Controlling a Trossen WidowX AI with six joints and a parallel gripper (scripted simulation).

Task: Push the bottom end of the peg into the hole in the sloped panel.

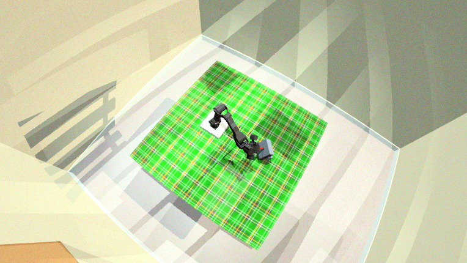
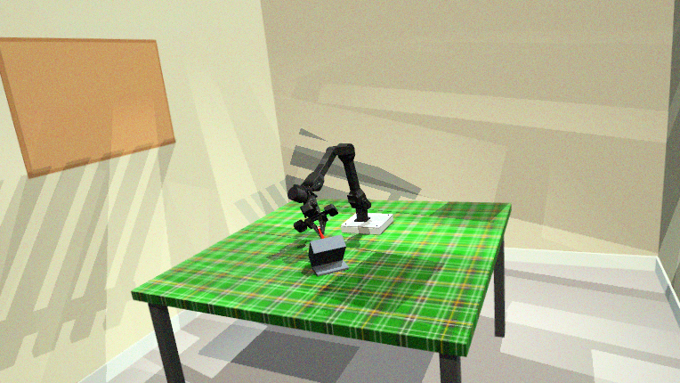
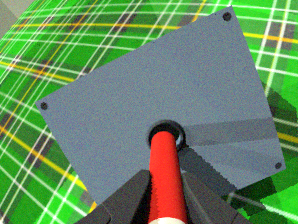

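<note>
My gripper tip is now 5 cm above the grey sloped panel, 4 cm to the right of it and 4 cm short of it. From my gripper tip the other things lie so: red peg (1 cm to the right, 1 cm behind, 1 cm above).
</note>
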